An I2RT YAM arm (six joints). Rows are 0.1 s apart.
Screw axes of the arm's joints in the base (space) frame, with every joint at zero. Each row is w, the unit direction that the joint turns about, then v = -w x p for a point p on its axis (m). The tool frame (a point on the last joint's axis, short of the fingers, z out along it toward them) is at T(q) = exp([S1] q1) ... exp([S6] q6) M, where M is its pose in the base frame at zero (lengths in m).
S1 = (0, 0, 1, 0, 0, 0)
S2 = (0, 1, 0, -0.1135, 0, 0.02)
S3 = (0, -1, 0, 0.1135, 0, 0.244)
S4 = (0, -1, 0, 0.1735, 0, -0.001)
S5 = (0, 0, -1, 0, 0.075, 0)
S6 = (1, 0, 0, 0, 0.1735, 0)
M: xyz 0.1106 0 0.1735 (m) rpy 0 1.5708 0 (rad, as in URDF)
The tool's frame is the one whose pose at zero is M.
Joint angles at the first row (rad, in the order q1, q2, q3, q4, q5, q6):
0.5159, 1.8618, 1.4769, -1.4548, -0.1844, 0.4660
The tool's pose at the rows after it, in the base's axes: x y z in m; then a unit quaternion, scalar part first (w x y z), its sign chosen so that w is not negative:
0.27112 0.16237 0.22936 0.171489 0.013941 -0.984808 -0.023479
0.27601 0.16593 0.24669 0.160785 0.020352 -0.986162 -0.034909
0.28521 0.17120 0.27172 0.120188 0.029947 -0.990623 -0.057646
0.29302 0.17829 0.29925 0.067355 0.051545 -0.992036 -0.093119
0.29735 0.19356 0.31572 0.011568 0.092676 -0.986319 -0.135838
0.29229 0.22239 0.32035 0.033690 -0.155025 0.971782 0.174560
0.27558 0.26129 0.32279 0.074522 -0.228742 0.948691 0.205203
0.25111 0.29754 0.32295 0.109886 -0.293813 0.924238 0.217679
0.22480 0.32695 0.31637 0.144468 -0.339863 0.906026 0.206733
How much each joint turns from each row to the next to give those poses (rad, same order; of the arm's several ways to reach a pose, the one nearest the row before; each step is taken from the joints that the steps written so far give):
0.0008, 0.0019, 0.0179, -0.0305, -0.0203, -0.0069
0.0012, 0.0050, 0.0786, -0.0446, -0.0087, -0.0099
0.0000, 0.0026, 0.1110, -0.0153, -0.0008, -0.0092
0.0053, 0.0000, 0.1148, 0.0103, -0.0134, -0.0248
0.0286, 0.0001, 0.0638, 0.0744, -0.0267, -0.0377
0.0717, -0.0001, 0.0091, 0.1130, -0.0267, -0.0385
0.1087, 0.0016, -0.0023, 0.1182, -0.0061, -0.0306
0.1145, 0.0000, -0.0126, 0.0999, 0.0313, -0.0217
0.1060, -0.0001, -0.0351, 0.0905, 0.0798, -0.0084

